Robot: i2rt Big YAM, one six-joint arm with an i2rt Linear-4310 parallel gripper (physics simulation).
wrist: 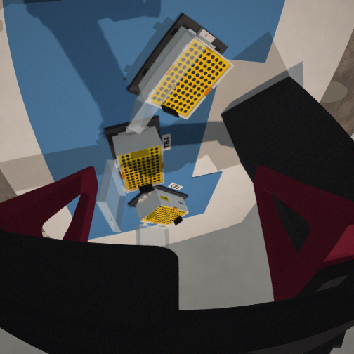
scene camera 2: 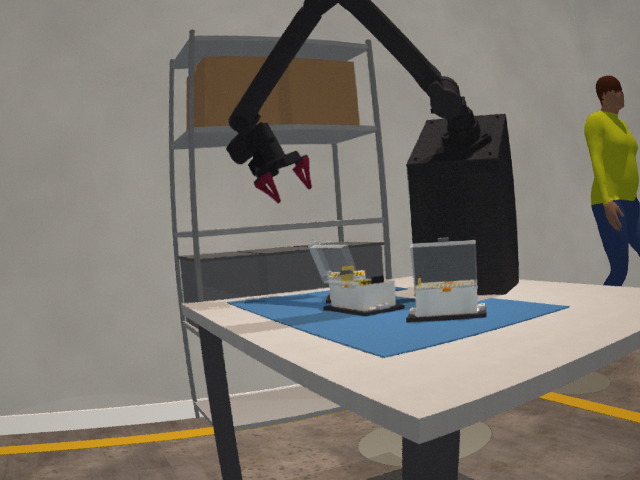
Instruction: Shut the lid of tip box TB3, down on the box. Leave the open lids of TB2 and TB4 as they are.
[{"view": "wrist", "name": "my gripper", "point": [175, 174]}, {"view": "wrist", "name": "clear lid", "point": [111, 196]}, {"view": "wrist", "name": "clear lid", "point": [187, 48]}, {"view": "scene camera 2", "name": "my gripper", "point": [295, 195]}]
